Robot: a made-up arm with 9 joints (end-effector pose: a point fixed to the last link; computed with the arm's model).
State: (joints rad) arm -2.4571 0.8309 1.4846 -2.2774 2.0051 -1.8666 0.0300 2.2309 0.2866
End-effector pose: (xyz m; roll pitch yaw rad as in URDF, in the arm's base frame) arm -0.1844 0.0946 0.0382 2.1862 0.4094 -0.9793
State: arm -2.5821 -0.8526 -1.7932 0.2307 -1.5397 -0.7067 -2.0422 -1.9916 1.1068
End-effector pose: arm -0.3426 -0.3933 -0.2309 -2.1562 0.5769 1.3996
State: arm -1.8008 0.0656 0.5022 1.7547 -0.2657 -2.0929 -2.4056 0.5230 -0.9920
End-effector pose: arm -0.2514 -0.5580 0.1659 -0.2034 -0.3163 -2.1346
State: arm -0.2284 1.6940 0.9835 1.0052 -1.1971 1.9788 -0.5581 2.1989 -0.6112
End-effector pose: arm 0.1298 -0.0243 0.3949 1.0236 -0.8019 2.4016
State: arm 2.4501 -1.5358 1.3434 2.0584 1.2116 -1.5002 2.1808 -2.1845 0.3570
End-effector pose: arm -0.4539 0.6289 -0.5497 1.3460 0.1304 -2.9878
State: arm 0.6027 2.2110 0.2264 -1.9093 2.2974 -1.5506 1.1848 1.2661 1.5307
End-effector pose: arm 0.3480 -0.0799 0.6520 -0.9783 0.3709 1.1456
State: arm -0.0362 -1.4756 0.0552 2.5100 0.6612 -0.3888 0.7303 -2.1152 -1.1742
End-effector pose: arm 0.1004 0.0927 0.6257 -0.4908 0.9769 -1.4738
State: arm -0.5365 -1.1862 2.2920 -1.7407 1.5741 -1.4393 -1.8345 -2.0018 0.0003
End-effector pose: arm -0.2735 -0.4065 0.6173 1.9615 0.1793 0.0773
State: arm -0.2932 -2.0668 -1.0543 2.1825 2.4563 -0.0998 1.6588 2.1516 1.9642
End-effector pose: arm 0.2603 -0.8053 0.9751 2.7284 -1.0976 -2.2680
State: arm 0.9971 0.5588 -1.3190 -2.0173 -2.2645 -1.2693 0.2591 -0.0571 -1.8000
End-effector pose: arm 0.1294 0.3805 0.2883 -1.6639 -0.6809 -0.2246
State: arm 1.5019 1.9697 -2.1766 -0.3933 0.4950 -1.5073 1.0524 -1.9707 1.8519
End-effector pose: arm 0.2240 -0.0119 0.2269 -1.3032 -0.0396 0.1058
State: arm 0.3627 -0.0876 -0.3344 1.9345 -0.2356 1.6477 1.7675 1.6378 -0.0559
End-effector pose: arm 0.1854 0.3429 -0.0181 -2.0098 0.3064 0.8457
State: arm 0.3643 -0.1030 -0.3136 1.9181 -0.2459 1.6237 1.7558 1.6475 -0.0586
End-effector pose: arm 0.1808 0.3478 -0.0125 -2.0115 0.3215 0.8599
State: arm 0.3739 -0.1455 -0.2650 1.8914 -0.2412 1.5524 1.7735 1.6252 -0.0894
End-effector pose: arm 0.1788 0.3619 -0.0029 -2.0202 0.3434 0.8888
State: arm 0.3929 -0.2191 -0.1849 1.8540 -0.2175 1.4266 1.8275 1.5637 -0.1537
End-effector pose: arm 0.1802 0.3872 0.0124 -2.0379 0.3646 0.9313
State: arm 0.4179 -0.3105 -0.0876 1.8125 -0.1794 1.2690 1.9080 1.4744 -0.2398
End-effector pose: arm 0.1848 0.4191 0.0331 -2.0637 0.3719 0.9720
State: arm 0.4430 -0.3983 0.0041 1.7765 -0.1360 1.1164 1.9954 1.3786 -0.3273
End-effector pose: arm 0.1907 0.4493 0.0556 -2.0924 0.3616 0.9944
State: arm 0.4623 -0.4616 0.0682 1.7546 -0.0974 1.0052 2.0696 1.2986 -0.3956
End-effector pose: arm 0.1965 0.4695 0.0730 -2.1152 0.3437 0.9944
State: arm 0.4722 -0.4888 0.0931 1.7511 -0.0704 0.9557 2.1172 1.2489 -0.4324
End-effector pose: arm 0.2009 0.4769 0.0792 -2.1267 0.3307 0.9802
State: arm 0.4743 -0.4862 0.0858 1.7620 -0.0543 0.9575 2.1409 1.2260 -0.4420
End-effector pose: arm 0.2045 0.4747 0.0754 -2.1294 0.3252 0.9613
